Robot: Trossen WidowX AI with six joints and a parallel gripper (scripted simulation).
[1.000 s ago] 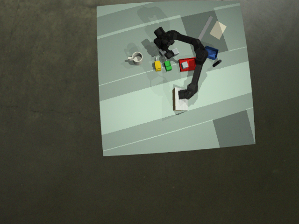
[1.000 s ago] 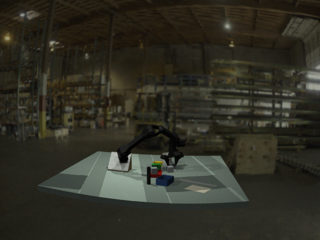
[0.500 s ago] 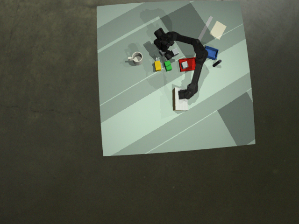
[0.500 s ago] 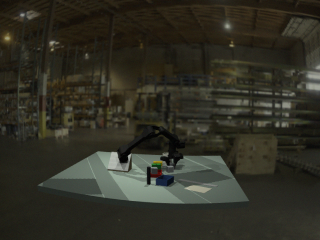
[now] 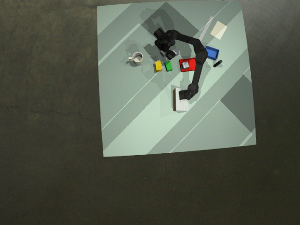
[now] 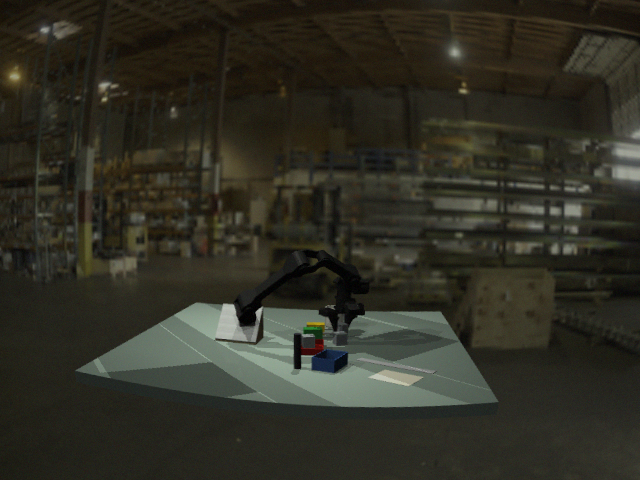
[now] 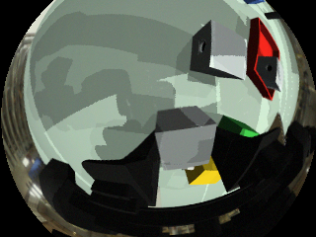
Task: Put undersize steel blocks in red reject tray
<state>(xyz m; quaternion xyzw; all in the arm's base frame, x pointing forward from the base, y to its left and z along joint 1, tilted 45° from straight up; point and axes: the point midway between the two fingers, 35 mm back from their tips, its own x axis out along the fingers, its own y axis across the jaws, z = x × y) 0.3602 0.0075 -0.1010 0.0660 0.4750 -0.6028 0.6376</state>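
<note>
Now: gripper tip 110 mm past the red reject tray, 190 mm to the left of it and 20 mm above it. The rest, counted from my gripper tip: steel block: 90 mm to the right; yellow block: 70 mm behind, 60 mm to the left; green GO gauge: 80 mm behind, 20 mm to the right.
</note>
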